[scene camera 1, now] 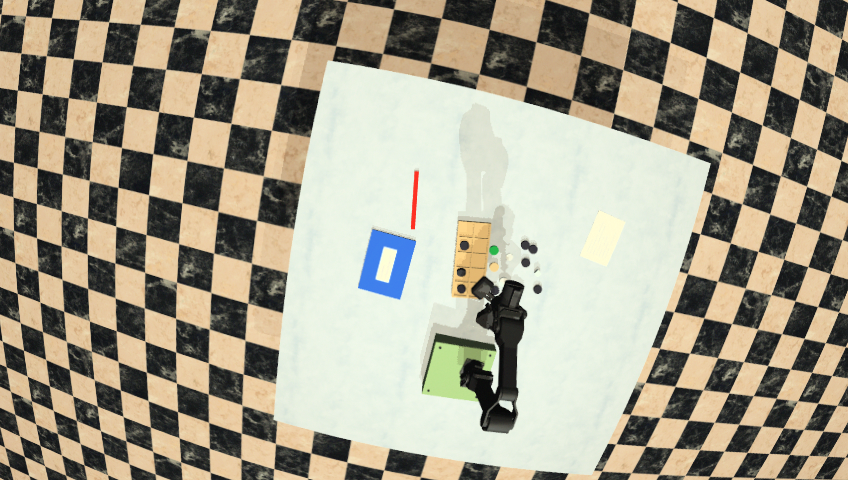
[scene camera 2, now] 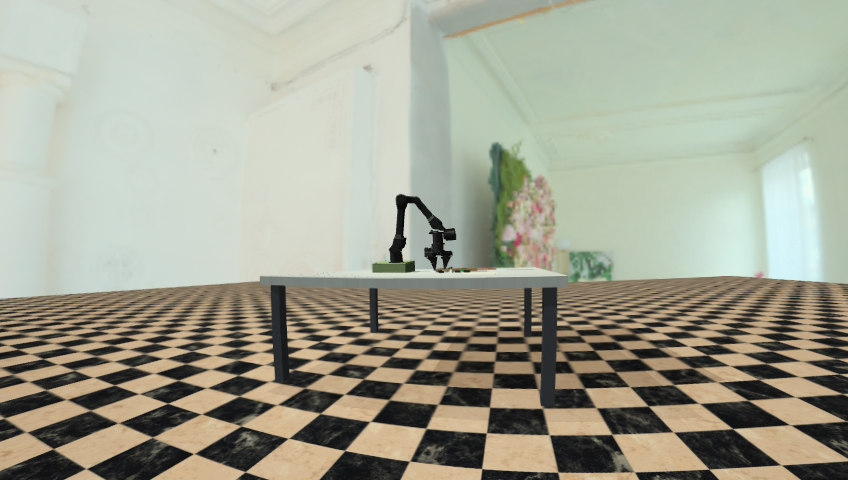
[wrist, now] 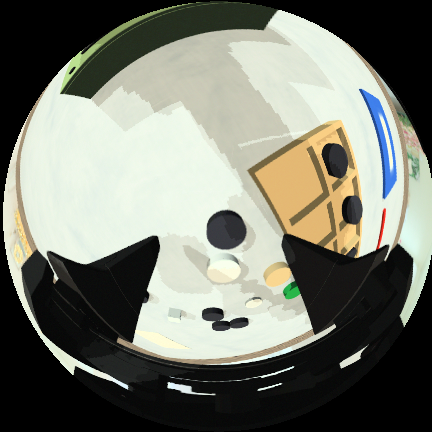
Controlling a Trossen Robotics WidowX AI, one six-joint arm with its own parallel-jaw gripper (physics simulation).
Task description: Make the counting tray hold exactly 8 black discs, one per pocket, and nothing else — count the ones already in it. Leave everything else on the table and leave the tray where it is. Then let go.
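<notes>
The tan counting tray [scene camera 1: 474,229] [wrist: 290,180] has two columns of pockets. Three black discs sit in its left column in scene camera 1: one disc [scene camera 1: 464,245] near the far end, then a second disc [scene camera 1: 461,272] and a third disc [scene camera 1: 461,288] at the near end. My gripper [scene camera 2: 440,268] [wrist: 221,241] is open and empty, pointing down low over the table just right of the tray's near end. A loose black disc [wrist: 226,230] lies between and below the fingers. Other loose black discs [scene camera 1: 525,262] [wrist: 213,314] lie farther right; one black disc [scene camera 1: 537,289] lies apart.
A cream disc [wrist: 223,268] lies beside the nearest black disc. A tan disc [scene camera 1: 493,267] [wrist: 276,274] and a green disc [scene camera 1: 493,250] [wrist: 291,290] lie along the tray. A small grey block [wrist: 175,314], blue frame [scene camera 1: 367,261], red stick [scene camera 1: 414,199] and cream card [scene camera 1: 602,237] are around.
</notes>
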